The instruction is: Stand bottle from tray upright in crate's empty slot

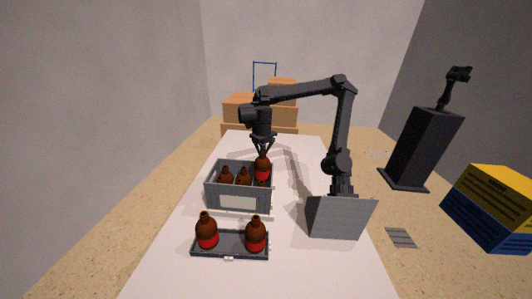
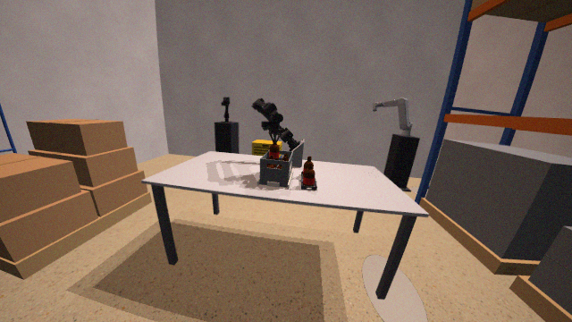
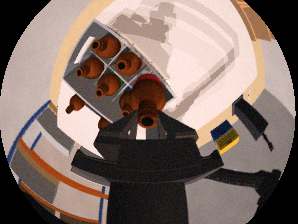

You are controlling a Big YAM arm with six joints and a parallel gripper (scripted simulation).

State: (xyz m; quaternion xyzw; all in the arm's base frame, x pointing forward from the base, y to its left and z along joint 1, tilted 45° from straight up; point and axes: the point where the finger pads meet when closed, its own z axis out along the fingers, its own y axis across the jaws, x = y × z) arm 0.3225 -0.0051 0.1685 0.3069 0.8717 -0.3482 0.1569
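The brown bottle is 60 mm below my hand. Also, from my hand: grey crate: 170 mm below, 80 mm ahead, 50 mm to the left; dark tray: 270 mm to the left, 240 mm below, 70 mm ahead.
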